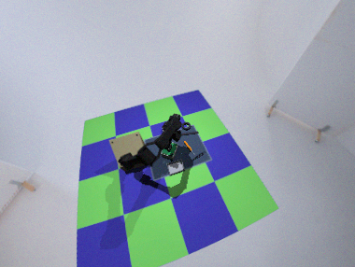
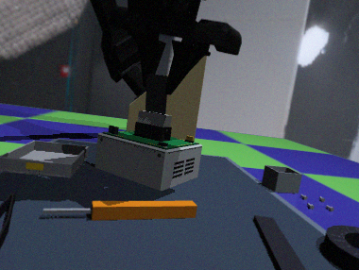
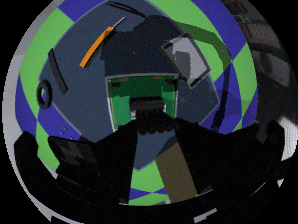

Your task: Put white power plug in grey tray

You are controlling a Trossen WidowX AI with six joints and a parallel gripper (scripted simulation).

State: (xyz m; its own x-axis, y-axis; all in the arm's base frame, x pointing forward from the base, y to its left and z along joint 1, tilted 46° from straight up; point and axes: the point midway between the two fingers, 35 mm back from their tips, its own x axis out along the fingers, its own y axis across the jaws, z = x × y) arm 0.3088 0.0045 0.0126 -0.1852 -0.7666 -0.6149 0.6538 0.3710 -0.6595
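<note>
My gripper tip is 4 cm above the white power plug. The rest, counted from my gripper tip: black bar: 22 cm ahead, 12 cm below, 9 cm to the left; then dark mat: 12 cm below, 5 cm ahead.
</note>
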